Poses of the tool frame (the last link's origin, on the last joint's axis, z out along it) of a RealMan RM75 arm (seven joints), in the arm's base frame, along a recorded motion.
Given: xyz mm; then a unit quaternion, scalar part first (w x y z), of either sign.
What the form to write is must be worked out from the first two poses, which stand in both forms.
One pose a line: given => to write
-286 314 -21 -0.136 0.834 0.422 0.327 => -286 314 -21 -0.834 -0.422 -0.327 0.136
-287 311 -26 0.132 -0.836 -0.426 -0.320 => -287 311 -26 -0.836 -0.426 -0.320 0.132
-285 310 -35 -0.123 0.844 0.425 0.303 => -285 310 -35 -0.844 -0.425 -0.303 0.123
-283 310 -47 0.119 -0.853 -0.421 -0.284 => -283 310 -47 -0.853 -0.421 -0.284 0.119
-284 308 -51 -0.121 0.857 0.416 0.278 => -284 308 -51 -0.857 -0.416 -0.278 0.121
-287 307 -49 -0.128 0.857 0.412 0.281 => -287 307 -49 -0.857 -0.412 -0.281 0.128
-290 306 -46 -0.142 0.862 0.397 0.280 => -290 306 -46 -0.862 -0.397 -0.280 0.142
